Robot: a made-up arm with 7 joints. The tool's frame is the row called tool. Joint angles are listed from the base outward.
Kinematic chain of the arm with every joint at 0, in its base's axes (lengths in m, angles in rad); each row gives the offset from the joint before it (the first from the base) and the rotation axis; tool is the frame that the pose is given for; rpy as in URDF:
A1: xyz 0.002 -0.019 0.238 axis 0 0.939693 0.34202
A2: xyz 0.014 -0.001 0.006 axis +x
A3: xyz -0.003 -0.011 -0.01 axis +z
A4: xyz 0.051 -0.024 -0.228 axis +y
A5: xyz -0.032 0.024 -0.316 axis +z
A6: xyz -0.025 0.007 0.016 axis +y
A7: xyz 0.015 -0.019 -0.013 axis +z
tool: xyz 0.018 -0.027 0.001 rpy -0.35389 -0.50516 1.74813
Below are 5 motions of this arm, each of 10 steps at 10 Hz.
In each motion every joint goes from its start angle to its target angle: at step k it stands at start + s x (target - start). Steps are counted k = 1, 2, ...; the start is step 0. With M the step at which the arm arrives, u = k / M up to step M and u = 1 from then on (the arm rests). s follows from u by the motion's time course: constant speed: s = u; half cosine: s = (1 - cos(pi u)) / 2; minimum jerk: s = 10 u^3 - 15 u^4 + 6 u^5.
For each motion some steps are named. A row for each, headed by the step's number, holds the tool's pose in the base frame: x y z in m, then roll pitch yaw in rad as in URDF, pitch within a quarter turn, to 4 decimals.
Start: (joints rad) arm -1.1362 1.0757 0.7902 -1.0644 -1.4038 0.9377 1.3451
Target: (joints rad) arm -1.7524 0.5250 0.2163 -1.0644 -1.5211 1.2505 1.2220
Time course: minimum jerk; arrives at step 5
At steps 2, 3, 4, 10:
2: 0.3265 0.2780 0.5688 -1.5600 0.9668 -2.3318
3: 0.3656 0.1369 0.6244 -1.6342 1.0279 -2.5513
4: 0.3542 0.0194 0.6647 -1.7467 1.1088 -2.7490
10: 0.3469 -0.0079 0.6726 -1.7825 1.1301 -2.8014

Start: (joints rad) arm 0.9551 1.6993 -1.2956 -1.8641 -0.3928 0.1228 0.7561
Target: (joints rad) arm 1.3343 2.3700 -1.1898 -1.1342 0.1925 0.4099 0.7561
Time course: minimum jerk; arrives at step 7
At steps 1, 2, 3, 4, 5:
1: -0.2674 0.1694 -0.0041 0.0274 -0.0501 0.7441
2: -0.2757 0.2209 0.0223 0.2220 -0.1059 0.6614
3: -0.2701 0.3128 0.0832 0.5721 -0.1739 0.4592
4: -0.2245 0.4089 0.1655 0.9570 -0.1792 0.1591
5: -0.1526 0.4721 0.2321 1.2313 -0.1224 -0.1191

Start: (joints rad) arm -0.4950 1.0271 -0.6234 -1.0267 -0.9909 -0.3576 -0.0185
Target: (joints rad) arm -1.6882 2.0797 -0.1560 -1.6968 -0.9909 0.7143 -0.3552
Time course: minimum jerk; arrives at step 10
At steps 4, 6, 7, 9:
4: 0.4636 0.2131 0.3106 1.9089 -0.4620 -2.4353
6: 0.2752 0.1706 0.6180 2.4977 0.3890 -2.2355
7: 0.1398 0.1446 0.6837 2.9083 0.6306 -1.9604
9: -0.0053 0.1172 0.6999 -2.8385 0.7186 -1.5626

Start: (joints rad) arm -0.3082 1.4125 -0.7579 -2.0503 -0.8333 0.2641 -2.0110
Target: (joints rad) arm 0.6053 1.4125 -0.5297 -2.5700 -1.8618 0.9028 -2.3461
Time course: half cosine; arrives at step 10
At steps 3, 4, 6, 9, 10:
3: 0.3195 0.0586 0.0515 0.4439 0.6947 -2.9070
4: 0.2902 0.0511 0.0410 0.3730 0.7980 -2.9572
6: 0.2235 0.0326 0.0320 0.2267 1.0347 -3.0697
9: 0.1564 0.0123 0.0417 0.0661 1.2930 3.0949
10: 0.1515 0.0108 0.0431 0.0510 1.3132 3.0839

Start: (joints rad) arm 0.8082 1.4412 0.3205 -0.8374 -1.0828 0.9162 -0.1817
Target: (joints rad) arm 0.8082 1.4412 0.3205 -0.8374 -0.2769 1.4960 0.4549
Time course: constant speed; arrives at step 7
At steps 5, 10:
5: 0.0475 0.5472 0.1087 2.6491 -0.4188 -0.8783
10: 0.0474 0.5492 0.1059 3.0165 -0.5257 -0.9557

